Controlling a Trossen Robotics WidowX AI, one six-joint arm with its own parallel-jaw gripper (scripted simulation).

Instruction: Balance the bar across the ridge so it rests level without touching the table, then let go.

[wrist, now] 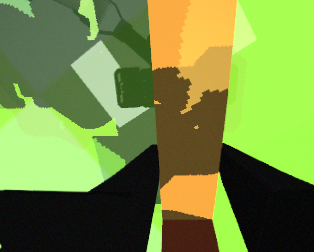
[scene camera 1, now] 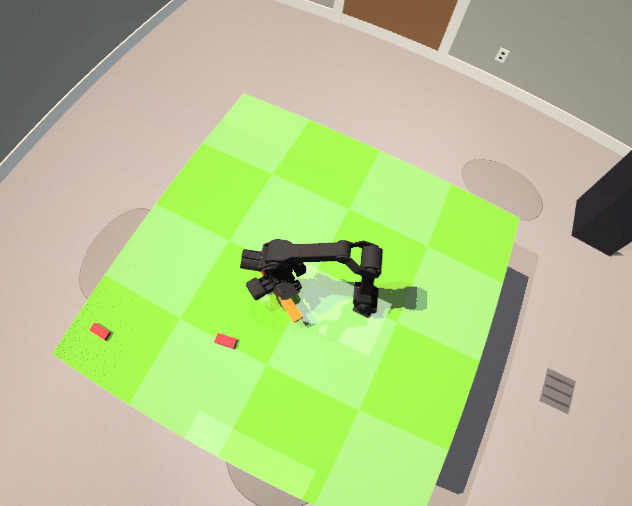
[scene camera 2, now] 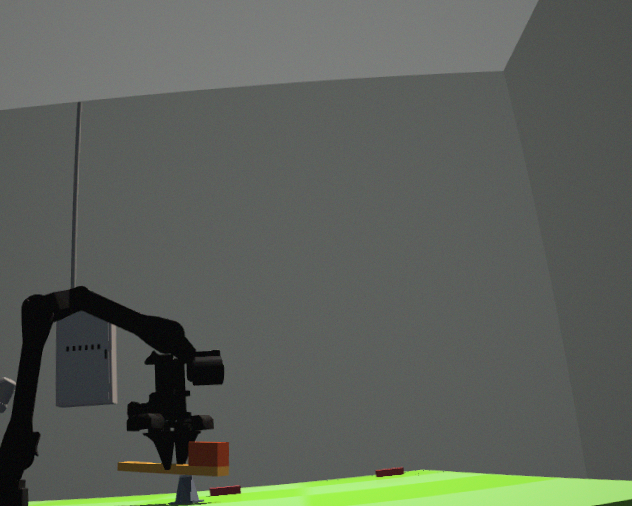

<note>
My gripper holds a bar.
My gripper shows as well in the wrist view and in scene camera 1.
</note>
